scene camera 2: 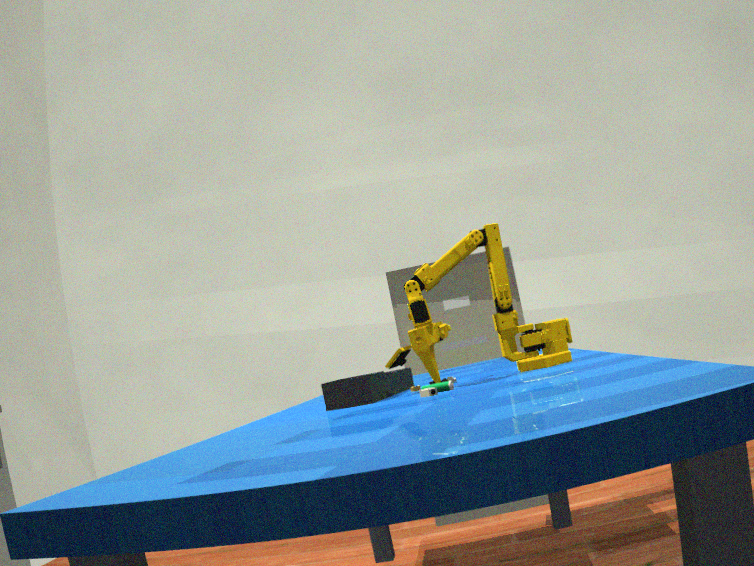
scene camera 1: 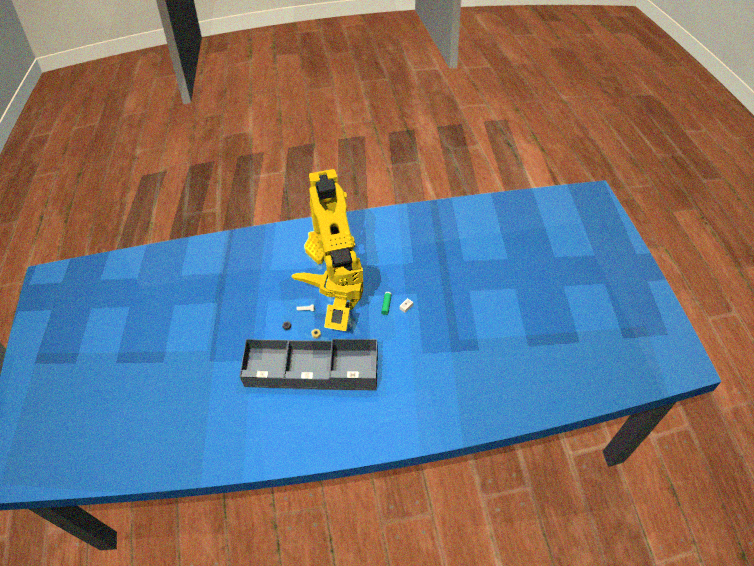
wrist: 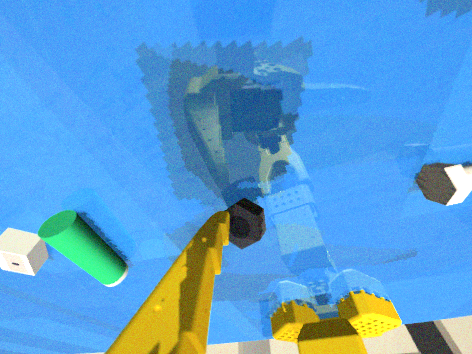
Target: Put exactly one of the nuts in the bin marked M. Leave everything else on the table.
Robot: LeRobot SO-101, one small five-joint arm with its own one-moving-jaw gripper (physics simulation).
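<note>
A dark hexagonal nut lies on the table in the wrist view, right beside the fixed jaw's tip; it is hidden under the arm in scene camera 1. My gripper is fully open: the moving jaw is swung out of the wrist view, and the fixed jaw points down with its tip low at the table. A second dark nut and a tan nut lie near the tray. The dark grey three-bin tray has small labels; the right bin's label looks like M but is blurred.
A white bolt lies left of the gripper in scene camera 1. A green cylinder and a white block lie to the right. The tray stands beyond the nuts, away from the arm's base.
</note>
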